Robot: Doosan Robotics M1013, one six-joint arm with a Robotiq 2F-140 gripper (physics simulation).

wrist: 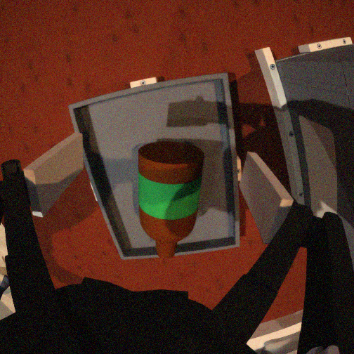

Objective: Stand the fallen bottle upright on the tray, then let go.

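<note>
The brown bottle [169, 192] with a green band lies on its side in the grey tray [112, 120] in the wrist view. Its wide base faces the top of the view and its neck points to the bottom, overlapping the tray's lower rim. My gripper [161, 159] is open and empty. Its fingers are spread on either side of the bottle, with a wide gap to it on both sides. The left finger shows by the tray's left wall and the right finger just past its right wall. The height between the fingers and the bottle is hard to tell.
A larger grey container [292, 150] with pale blocks on its rim stands close on the right, beyond the right finger. A red-brown surface [45, 65] lies around the tray. Pale structures show at the lower edges. Dark shadows fall across the tray and container.
</note>
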